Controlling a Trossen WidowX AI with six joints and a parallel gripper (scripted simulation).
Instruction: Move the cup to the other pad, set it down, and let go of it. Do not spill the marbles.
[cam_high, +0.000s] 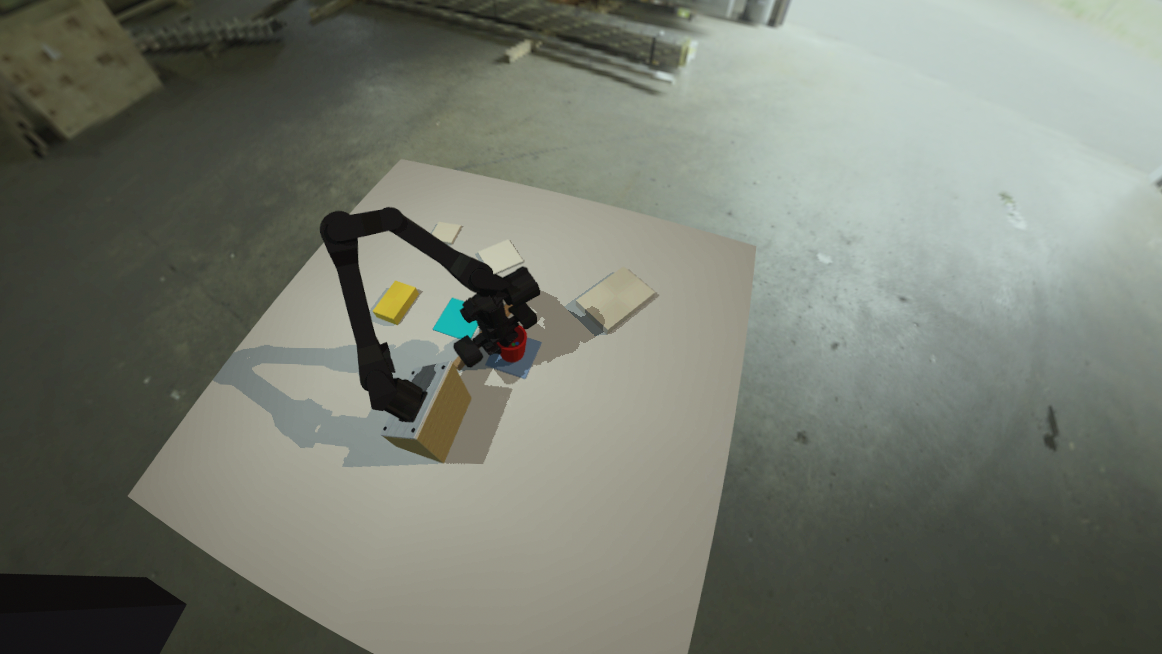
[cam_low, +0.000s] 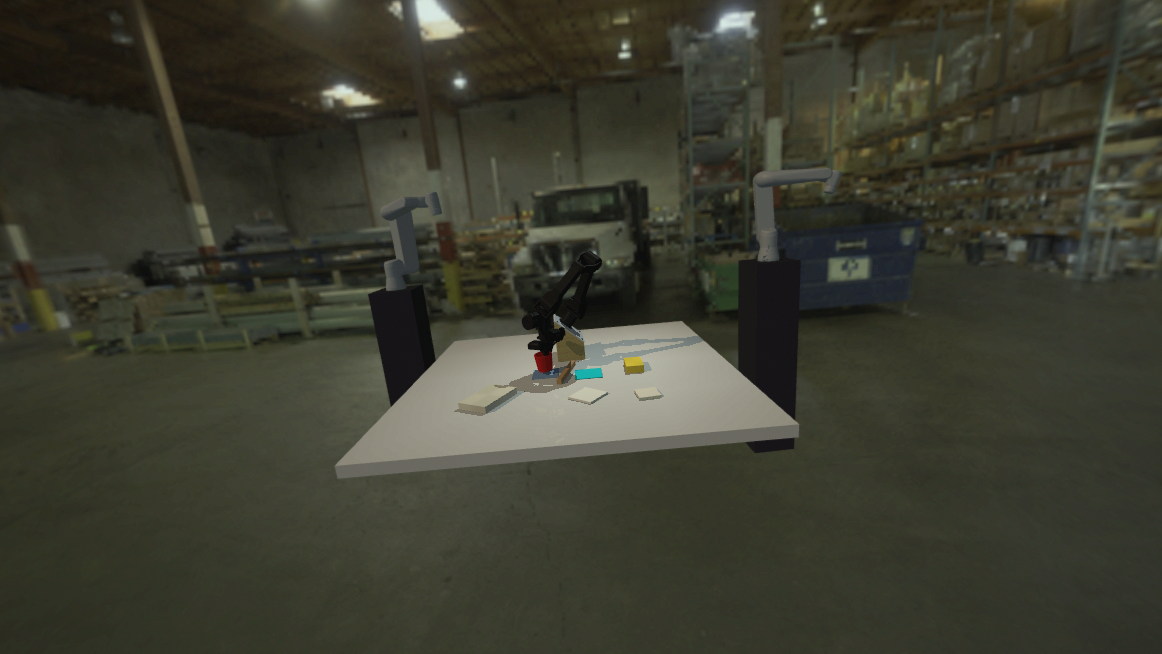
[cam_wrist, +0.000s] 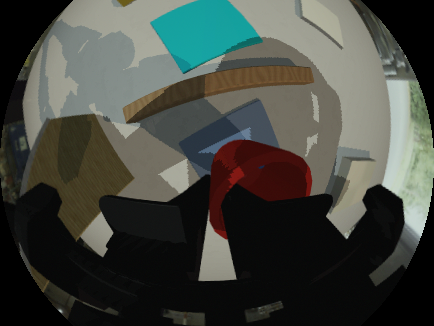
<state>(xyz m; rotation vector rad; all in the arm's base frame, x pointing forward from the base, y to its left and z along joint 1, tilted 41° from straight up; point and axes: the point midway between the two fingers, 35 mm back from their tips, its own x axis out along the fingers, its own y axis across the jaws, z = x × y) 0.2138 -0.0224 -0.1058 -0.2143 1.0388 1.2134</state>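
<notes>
Now: the blue marble 4 cm ahead of my gripper tip, 2 cm to the right of it and 2 cm below it. The rest, counted from my gripper tip: red cup: 3 cm ahead, 2 cm to the right; then blue pad: 3 cm ahead, 2 cm to the right, 6 cm below; then wooden bar: 5 cm ahead, 7 cm to the left, 5 cm below.
</notes>
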